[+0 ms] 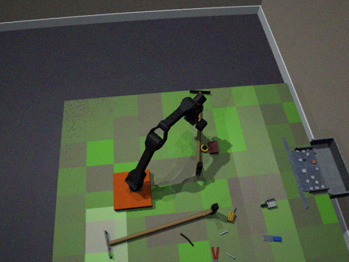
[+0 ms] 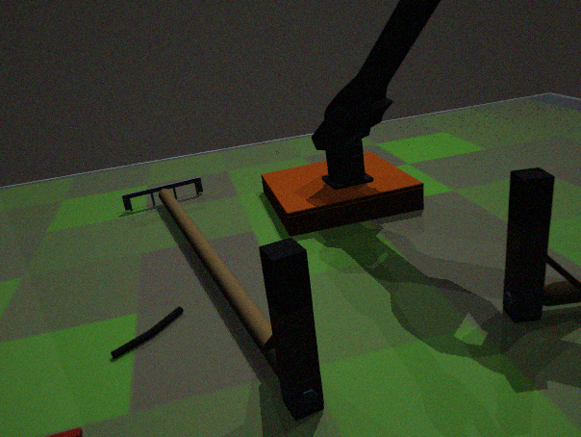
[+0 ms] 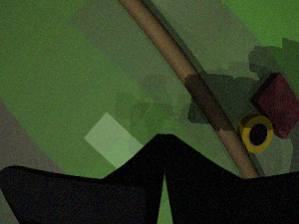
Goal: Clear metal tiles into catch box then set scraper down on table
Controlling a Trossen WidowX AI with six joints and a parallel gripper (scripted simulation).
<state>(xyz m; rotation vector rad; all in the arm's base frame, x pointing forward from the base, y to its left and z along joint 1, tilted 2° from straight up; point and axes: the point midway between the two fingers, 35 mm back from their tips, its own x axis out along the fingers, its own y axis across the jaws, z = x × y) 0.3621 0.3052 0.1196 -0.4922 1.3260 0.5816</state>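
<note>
The long scraper is 7 cm below my gripper tip, 6 cm ahead of it and 1 cm to the left of it. Also, from my gripper tip: yellow ring 13 cm below, 12 cm to the right, 7 cm ahead; then black strip 62 cm to the right, 13 cm below, 12 cm behind; then red block 13 cm below, 12 cm to the right, 12 cm ahead.
</note>
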